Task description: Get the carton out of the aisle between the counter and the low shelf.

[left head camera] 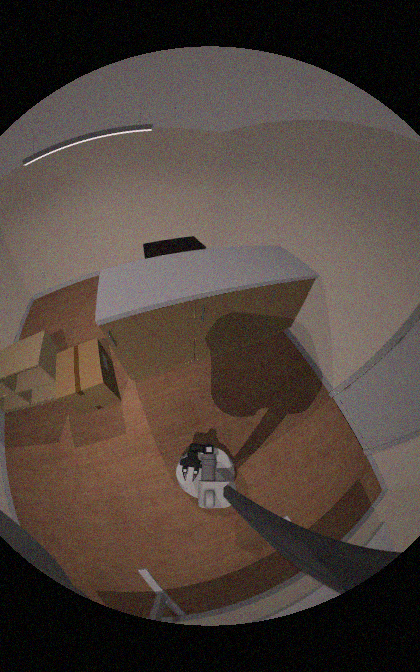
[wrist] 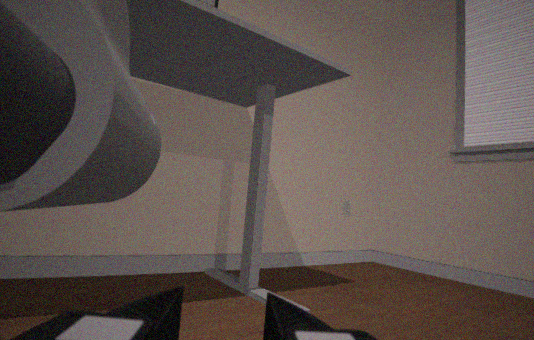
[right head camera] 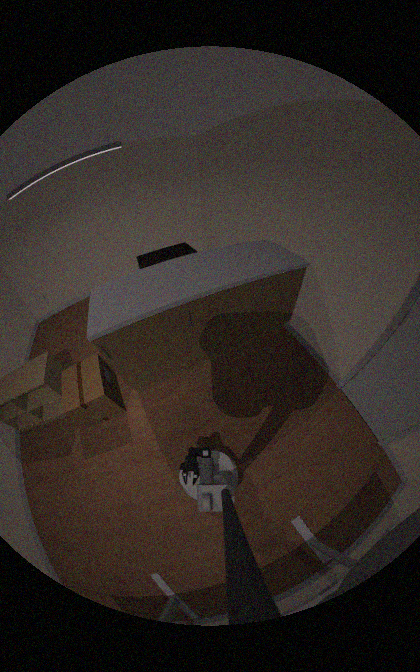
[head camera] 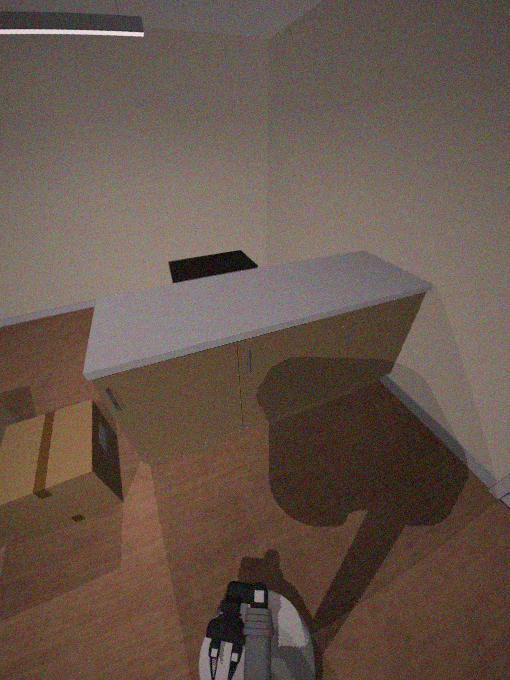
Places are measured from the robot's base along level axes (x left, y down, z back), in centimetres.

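Where they show: gripper, fingertip midpoint: (left head camera: 188,480) (wrist: 223,315) (right head camera: 189,484).
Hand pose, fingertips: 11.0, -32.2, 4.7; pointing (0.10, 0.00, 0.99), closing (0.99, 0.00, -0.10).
Note:
After its pixels a point has its place, as x, y, z.
The carton (head camera: 68,450) @(94.9, -37.9, -63.0) (left head camera: 90,370) @(92.2, -37.8, -62.1) (right head camera: 92,382) @(92.8, -37.9, -63.7), a tan box with a brown tape strip and a dark right side, stands on the floor at the left, near the left end of the counter. The counter (head camera: 247,313) @(8.1, -88.2, -108.9) (left head camera: 200,280) @(9.7, -88.2, -107.4) (right head camera: 195,295) @(1.2, -87.0, -97.8) has a pale top and wooden doors. The low shelf (left head camera: 30,357) @(145.7, -58.2, -53.6) (right head camera: 25,380) @(164.0, -58.2, -48.4) stands at the far left, close beside the carton. My gripper (head camera: 222,672) (left head camera: 189,477) @(11.0, -32.2, 4.7) (right head camera: 190,478) @(11.0, -32.2, 4.7) (wrist: 223,315) @(11.0, -32.2, 4.7) is open and empty, folded in over my base, well apart from the carton. The carton does not show in the wrist view.
A dark flat panel (head camera: 211,265) @(60.4, -42.2, -277.0) (left head camera: 174,246) @(56.4, -42.2, -272.7) (right head camera: 166,254) @(56.7, -42.2, -275.3) is behind the counter's top. A table leg (wrist: 257,190) @(32.0, -41.7, 131.5) under a grey table top (wrist: 215,55) @(8.1, -89.7, 109.6) shows in the wrist view. Table feet (left head camera: 150,580) (right head camera: 162,584) also show at the bottom of both side head views. Walls run behind the counter and at the right.

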